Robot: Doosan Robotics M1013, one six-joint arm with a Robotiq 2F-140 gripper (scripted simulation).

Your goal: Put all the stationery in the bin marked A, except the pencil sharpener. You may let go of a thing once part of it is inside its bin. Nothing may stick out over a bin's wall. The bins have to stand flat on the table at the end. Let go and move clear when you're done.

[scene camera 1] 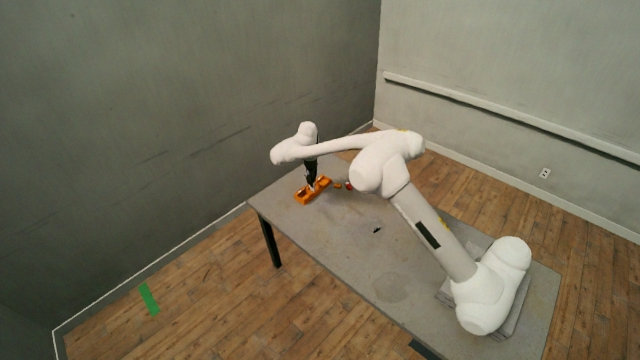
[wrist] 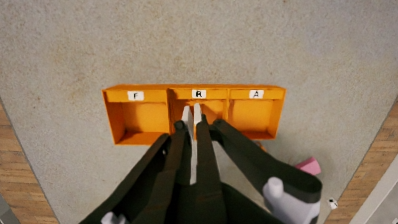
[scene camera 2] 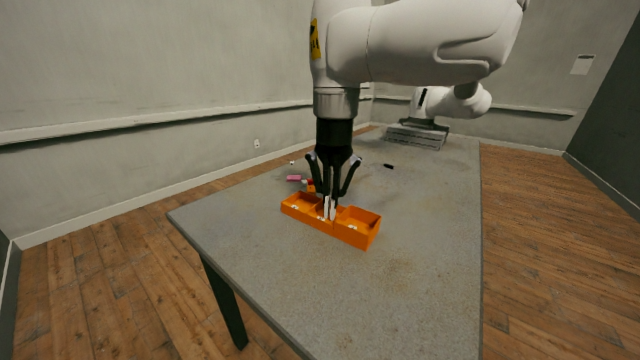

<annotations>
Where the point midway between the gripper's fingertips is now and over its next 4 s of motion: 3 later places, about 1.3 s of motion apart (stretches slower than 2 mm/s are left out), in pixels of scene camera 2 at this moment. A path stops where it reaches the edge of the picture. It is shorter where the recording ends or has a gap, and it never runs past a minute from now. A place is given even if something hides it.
My gripper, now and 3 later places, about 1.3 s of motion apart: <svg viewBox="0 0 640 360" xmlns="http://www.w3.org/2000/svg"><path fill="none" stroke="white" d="M329 216L332 198L361 219L361 218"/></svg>
</annotations>
